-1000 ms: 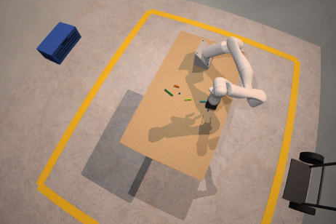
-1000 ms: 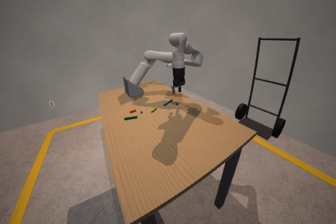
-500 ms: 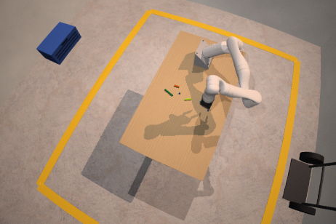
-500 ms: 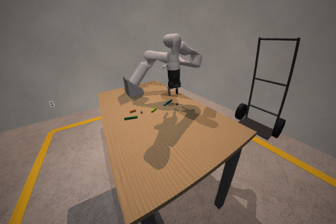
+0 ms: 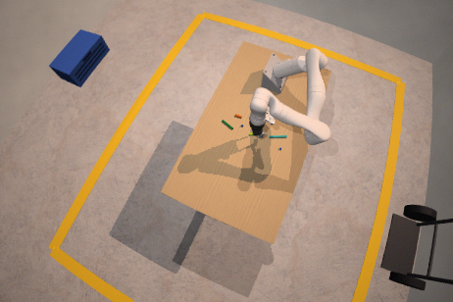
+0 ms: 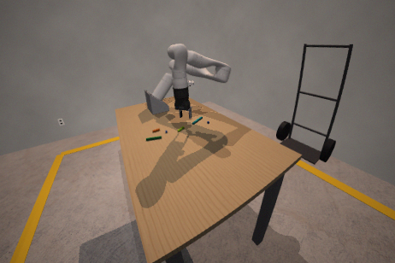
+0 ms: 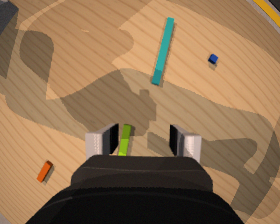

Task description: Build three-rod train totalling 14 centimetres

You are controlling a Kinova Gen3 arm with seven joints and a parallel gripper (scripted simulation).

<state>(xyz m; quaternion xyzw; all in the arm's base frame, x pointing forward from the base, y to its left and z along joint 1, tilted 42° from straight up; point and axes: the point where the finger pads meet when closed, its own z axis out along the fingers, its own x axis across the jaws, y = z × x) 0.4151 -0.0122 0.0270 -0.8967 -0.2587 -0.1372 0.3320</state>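
My hand is 10 mm past the lime rod, 30 mm to the left of it and 80 mm above it. The rest, counted from my hand: green rod 10 mm behind, 190 mm to the right, 80 mm below; orange rod 90 mm behind, 150 mm to the right, 80 mm below; turquoise rod 40 mm behind, 100 mm to the left, 80 mm below.
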